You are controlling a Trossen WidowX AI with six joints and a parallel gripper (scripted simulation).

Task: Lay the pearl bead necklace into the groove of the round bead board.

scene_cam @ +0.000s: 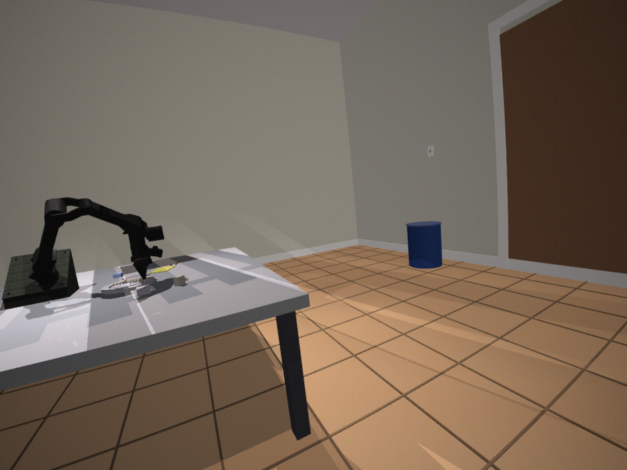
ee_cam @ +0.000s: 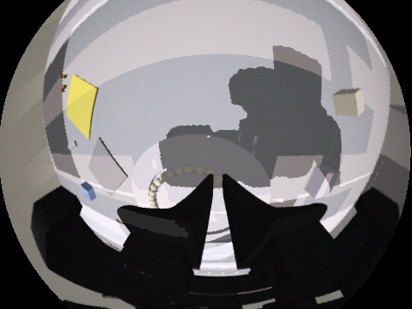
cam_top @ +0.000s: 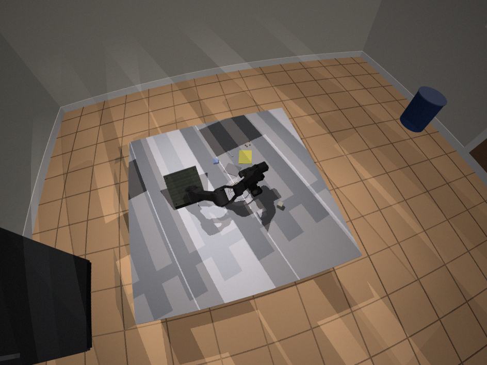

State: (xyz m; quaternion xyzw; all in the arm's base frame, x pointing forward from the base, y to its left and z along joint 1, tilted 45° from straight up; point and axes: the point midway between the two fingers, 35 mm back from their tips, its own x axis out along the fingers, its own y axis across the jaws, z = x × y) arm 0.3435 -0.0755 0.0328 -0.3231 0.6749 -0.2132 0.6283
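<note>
Now: gripper tip 6 cm past the round bead board, 1 cm to the right of it and 1 cm above it. The rest, counted from my gripper tip: grey card: 5 cm behind, 19 cm to the left, 2 cm below; then beige cube: 13 cm ahead, 17 cm to the right; then white block: 1 cm ahead, 18 cm to the right, 1 cm below.
</note>
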